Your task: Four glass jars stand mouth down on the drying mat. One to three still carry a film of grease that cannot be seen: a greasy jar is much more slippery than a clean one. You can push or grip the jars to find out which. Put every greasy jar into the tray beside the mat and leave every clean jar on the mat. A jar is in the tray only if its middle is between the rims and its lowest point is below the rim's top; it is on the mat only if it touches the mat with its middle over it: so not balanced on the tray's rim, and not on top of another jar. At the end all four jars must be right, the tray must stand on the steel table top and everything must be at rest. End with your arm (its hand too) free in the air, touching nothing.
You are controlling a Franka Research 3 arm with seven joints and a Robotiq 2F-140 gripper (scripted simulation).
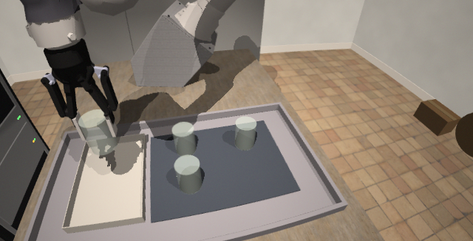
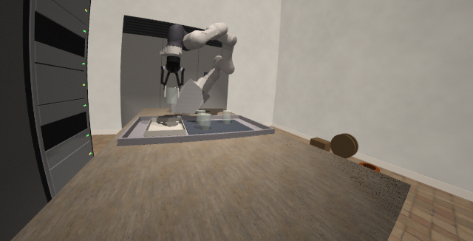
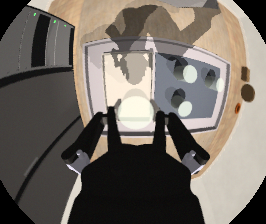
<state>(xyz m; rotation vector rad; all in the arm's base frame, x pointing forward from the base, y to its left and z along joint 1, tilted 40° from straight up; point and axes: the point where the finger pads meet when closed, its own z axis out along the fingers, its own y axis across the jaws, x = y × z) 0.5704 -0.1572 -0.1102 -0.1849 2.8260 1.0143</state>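
The cream tray is 210 mm below my hand and 30 mm to the right of it. From my hand the other things lie so: dark drying mat 280 mm to the left, 210 mm below, 60 mm behind; then rimmed steel table top 220 mm below, 180 mm to the left, 20 mm behind.
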